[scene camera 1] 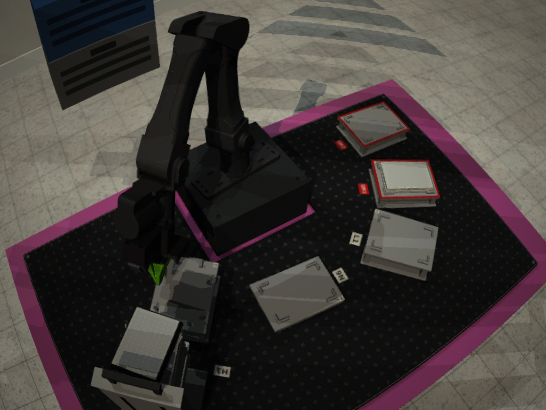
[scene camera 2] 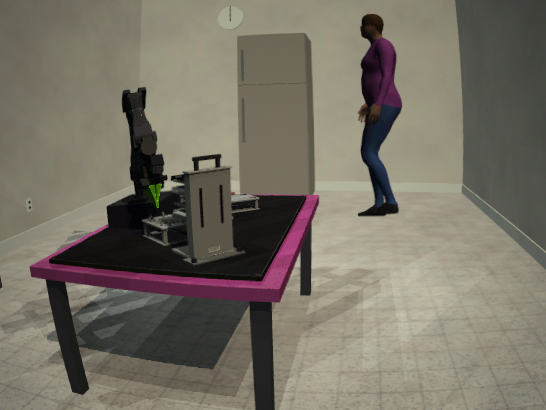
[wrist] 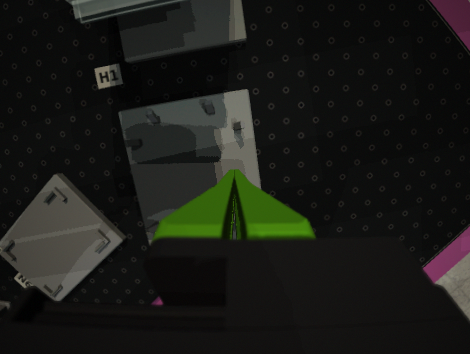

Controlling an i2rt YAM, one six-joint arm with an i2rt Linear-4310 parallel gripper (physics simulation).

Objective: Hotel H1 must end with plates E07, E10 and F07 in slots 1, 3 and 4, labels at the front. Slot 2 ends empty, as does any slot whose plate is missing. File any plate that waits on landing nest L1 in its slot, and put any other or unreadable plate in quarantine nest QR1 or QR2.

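Frame: origin at the arm's base, x ahead, y left, z up, level; metres.
Seen in the pictures: gripper, fingertip midpoint: [scene camera 1: 159,283] [scene camera 2: 157,208] [wrist: 234,177]; arm's base, origin of the base link: [scene camera 1: 236,169] [scene camera 2: 143,197].
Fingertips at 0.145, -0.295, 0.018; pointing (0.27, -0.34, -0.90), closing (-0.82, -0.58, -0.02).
Pixels of each thing's top centre, then the offset from my fingertips to it, as dx, dy, dz.
- Landing nest L1, middle of its top: [scene camera 1: 404,237] [scene camera 2: 235,196] +0.204, +0.490, -0.055
- pale plate, middle of its top: [scene camera 1: 407,174] +0.085, +0.634, -0.057
- red-rimmed quarantine nest, middle of its top: [scene camera 1: 406,176] +0.085, +0.634, -0.065
- red-rimmed nest, middle of its top: [scene camera 1: 375,121] -0.096, +0.709, -0.065
- low bare nest N6, middle of its top: [wrist: 50,247] [scene camera 1: 297,291] +0.139, +0.237, -0.093
My gripper [scene camera 1: 158,281] [scene camera 2: 157,204] [wrist: 234,177] is shut and empty, pointing down over the grey pegged stand beside the hotel. Hotel H1 [scene camera 1: 147,345] [scene camera 2: 210,215] stands at the near left in scene camera 1; part of it shows at the top of the wrist view. Its slots and any plate labels cannot be read. Landing nest L1 [scene camera 1: 400,242] has a bare top. A pale plate [scene camera 1: 406,175] lies on one red-rimmed quarantine nest [scene camera 1: 406,198]; its label is not readable. The other red-rimmed nest [scene camera 1: 374,122] is bare. Which is QR1 or QR2 cannot be read.
The grey pegged stand [scene camera 1: 192,300] [wrist: 175,175] is close to the hotel, with dark shadow over its top. A low bare nest N6 [scene camera 1: 297,295] [wrist: 60,240] lies between it and L1. The black robot base [scene camera 1: 250,190] stands behind. A person [scene camera 2: 381,100] stands beyond the table.
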